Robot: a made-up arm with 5 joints.
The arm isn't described. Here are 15 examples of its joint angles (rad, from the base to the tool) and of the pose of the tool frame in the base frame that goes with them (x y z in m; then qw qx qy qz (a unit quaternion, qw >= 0)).
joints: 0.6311 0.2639 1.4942 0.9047 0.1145
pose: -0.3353 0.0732 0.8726 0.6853 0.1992 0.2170 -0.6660
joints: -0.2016 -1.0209 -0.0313 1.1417 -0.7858
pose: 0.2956 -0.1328 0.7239 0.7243 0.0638 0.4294 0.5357
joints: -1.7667 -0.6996 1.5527 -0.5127 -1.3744
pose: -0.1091 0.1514 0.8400 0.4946 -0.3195 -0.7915 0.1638
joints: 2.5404 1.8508 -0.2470 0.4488 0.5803
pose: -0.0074 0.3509 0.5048 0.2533 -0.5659 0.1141 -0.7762
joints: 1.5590 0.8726 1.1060 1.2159 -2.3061
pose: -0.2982 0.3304 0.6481 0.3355 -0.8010 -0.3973 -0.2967
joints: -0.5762 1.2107 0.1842 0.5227 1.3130
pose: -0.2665 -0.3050 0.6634 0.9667 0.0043 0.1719 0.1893
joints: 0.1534 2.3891 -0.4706 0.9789 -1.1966
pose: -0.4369 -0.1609 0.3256 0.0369 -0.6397 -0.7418 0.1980
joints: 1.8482 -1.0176 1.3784 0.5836 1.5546
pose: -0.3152 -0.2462 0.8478 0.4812 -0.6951 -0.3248 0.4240
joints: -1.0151 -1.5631 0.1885 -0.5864 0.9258
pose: 0.2180 0.2649 0.5466 0.6729 -0.3694 0.6408 -0.0143
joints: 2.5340 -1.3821 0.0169 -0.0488 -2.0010
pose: -0.5463 -0.0258 0.6017 0.5025 -0.3777 0.0729 -0.7743
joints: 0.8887 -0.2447 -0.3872 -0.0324 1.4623
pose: -0.1013 -0.2790 0.8431 0.6425 0.2929 0.6528 -0.2743
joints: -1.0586 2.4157 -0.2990 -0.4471 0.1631
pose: -0.1003 -0.2164 0.3093 0.1453 0.5070 -0.8367 0.1474
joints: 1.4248 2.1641 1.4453 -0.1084 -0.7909
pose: -0.2539 0.1312 0.2564 0.2930 0.2439 0.7550 0.5336
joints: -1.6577 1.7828 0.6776 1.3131 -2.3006
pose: 0.0979 -0.2048 0.3273 0.1073 -0.5191 0.8472 -0.0350
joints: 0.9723 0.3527 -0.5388 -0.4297 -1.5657
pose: -0.2126 -0.1090 0.8322 0.4217 -0.4683 -0.7702 -0.0982
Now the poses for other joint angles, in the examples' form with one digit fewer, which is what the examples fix.
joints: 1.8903 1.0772 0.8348 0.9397 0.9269
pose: -0.214 0.365 0.660 0.435 0.266 0.054 -0.858
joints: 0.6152 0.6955 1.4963 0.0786 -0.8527
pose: -0.377 0.124 0.693 0.383 -0.320 -0.356 -0.790
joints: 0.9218 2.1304 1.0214 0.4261 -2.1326
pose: -0.356 0.026 0.258 0.412 0.569 0.660 0.266
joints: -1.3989 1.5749 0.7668 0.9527 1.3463
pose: -0.008 -0.309 0.435 0.779 0.057 0.263 0.566
